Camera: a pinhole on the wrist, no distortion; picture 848 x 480 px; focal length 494.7 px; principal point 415.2 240.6 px. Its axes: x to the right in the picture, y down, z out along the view. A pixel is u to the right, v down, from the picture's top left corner.
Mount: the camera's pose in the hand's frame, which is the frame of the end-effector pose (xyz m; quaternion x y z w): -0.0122 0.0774 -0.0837 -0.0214 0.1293 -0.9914 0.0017
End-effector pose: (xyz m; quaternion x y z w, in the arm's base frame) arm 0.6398 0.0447 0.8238 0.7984 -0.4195 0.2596 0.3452
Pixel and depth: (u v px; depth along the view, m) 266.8 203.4 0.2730
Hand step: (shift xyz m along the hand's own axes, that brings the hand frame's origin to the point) 0.0814 0.0280 0.1817
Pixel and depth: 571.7 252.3 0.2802
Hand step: -0.0888 -0.0016 0.1889
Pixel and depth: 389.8 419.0 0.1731
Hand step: 0.0040 -0.0272 0.0671
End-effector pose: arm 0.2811 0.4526 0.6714 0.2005 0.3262 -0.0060 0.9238
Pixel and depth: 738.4 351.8 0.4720
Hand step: -0.3003 -0.1489 0.3578
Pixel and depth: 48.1 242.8 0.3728
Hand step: 0.2802 -0.0173 0.2643
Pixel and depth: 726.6 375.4 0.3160
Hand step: -0.1976 -0.0886 0.2077
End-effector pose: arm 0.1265 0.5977 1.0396 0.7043 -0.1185 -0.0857 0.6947
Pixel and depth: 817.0 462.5 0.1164
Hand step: -0.1018 -0.0037 0.0193
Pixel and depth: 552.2 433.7 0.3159
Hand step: -0.0863 -0.1235 0.1934
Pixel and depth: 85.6 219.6 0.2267
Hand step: 0.1484 0.0299 0.1313
